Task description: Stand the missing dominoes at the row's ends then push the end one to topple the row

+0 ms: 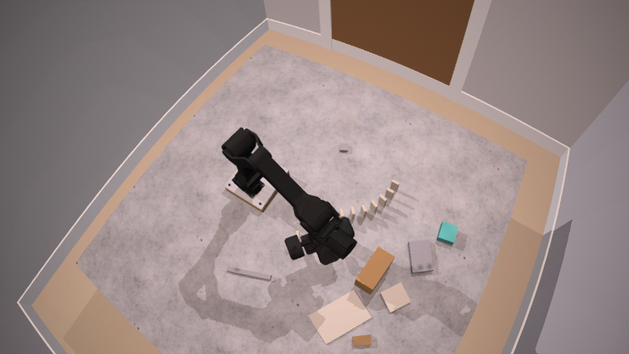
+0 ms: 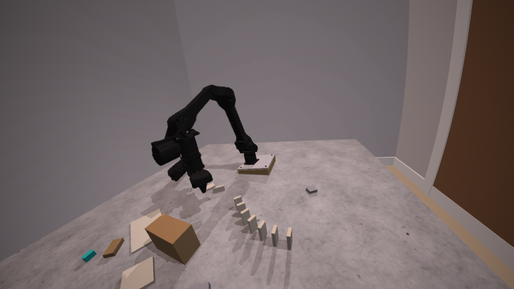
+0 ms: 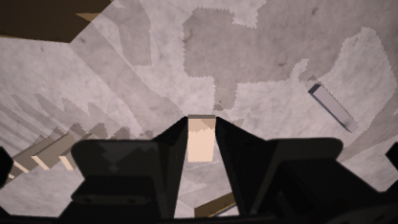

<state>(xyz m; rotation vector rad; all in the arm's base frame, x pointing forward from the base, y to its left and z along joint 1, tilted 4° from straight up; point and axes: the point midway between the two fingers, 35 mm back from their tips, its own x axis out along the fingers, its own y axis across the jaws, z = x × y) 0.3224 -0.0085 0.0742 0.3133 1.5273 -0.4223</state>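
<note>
Now: gripper tip 180 mm short of the cream flat panel, 120 mm to the left of it and 60 mm above it. Also, from my gripper tip: orange box (170 mm ahead, 50 mm to the left, 30 mm below); then grey strip (120 mm behind, 210 mm to the right, 60 mm below); then small cream tile (270 mm ahead, 40 mm to the left, 60 mm below).
</note>
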